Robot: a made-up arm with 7 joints. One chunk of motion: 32 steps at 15 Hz.
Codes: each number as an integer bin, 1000 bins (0 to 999) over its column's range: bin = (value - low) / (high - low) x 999, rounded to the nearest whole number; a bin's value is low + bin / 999 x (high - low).
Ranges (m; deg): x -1.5..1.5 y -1.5..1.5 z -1.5..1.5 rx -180..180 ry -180..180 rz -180..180
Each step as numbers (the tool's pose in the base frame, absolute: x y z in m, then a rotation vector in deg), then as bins.
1 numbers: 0.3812 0.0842 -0.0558 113.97 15.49 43.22
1 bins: 626 528 481 816 542 619
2 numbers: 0.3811 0.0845 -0.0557 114.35 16.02 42.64
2 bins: 626 528 481 817 544 618
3 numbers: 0.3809 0.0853 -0.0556 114.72 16.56 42.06
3 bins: 626 528 481 818 545 616
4 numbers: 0.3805 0.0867 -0.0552 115.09 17.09 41.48
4 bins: 626 528 481 819 547 615
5 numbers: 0.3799 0.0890 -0.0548 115.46 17.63 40.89
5 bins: 626 529 481 820 548 613
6 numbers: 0.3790 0.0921 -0.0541 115.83 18.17 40.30
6 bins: 626 530 481 821 550 611
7 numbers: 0.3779 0.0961 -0.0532 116.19 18.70 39.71
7 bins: 625 532 482 822 551 610
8 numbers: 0.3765 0.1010 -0.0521 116.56 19.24 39.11
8 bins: 625 533 482 823 553 608
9 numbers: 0.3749 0.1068 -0.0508 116.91 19.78 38.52
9 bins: 624 535 483 824 554 606
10 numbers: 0.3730 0.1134 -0.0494 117.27 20.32 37.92
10 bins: 624 537 483 825 556 605
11 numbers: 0.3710 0.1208 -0.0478 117.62 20.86 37.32
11 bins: 623 540 484 826 557 603
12 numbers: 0.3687 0.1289 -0.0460 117.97 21.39 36.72
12 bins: 622 542 484 827 559 601
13 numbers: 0.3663 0.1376 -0.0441 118.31 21.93 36.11
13 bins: 621 545 485 828 560 600
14 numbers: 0.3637 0.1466 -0.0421 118.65 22.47 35.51
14 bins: 621 548 485 829 562 598
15 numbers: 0.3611 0.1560 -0.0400 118.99 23.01 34.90
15 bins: 620 551 486 830 563 596
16 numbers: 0.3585 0.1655 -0.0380 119.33 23.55 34.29
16 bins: 619 555 487 831 565 595
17 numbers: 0.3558 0.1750 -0.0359 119.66 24.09 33.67
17 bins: 618 558 488 832 566 593
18 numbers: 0.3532 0.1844 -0.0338 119.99 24.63 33.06
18 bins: 617 561 488 832 568 591
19 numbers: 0.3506 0.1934 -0.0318 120.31 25.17 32.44
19 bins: 616 564 489 833 569 590
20 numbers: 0.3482 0.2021 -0.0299 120.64 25.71 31.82
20 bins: 615 567 490 834 571 588
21 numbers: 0.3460 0.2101 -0.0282 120.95 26.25 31.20
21 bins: 615 569 490 835 572 586
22 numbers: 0.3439 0.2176 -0.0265 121.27 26.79 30.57
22 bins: 614 572 491 836 574 584
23 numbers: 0.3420 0.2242 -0.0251 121.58 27.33 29.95
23 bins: 613 574 491 837 575 583
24 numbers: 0.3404 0.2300 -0.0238 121.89 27.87 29.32
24 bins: 613 576 492 838 577 581
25 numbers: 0.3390 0.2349 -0.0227 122.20 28.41 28.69
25 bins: 612 578 492 839 578 579
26 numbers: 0.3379 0.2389 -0.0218 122.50 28.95 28.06
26 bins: 612 579 492 839 580 577
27 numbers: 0.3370 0.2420 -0.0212 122.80 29.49 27.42
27 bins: 612 580 492 840 581 576
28 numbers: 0.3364 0.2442 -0.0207 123.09 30.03 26.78
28 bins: 612 581 493 841 583 574
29 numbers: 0.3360 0.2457 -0.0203 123.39 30.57 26.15
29 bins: 611 581 493 842 584 572
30 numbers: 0.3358 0.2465 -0.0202 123.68 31.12 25.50
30 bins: 611 582 493 843 586 570
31 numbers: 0.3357 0.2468 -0.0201 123.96 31.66 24.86
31 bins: 611 582 493 843 587 568
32 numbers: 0.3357 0.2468 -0.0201 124.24 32.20 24.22
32 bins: 611 582 493 844 589 567
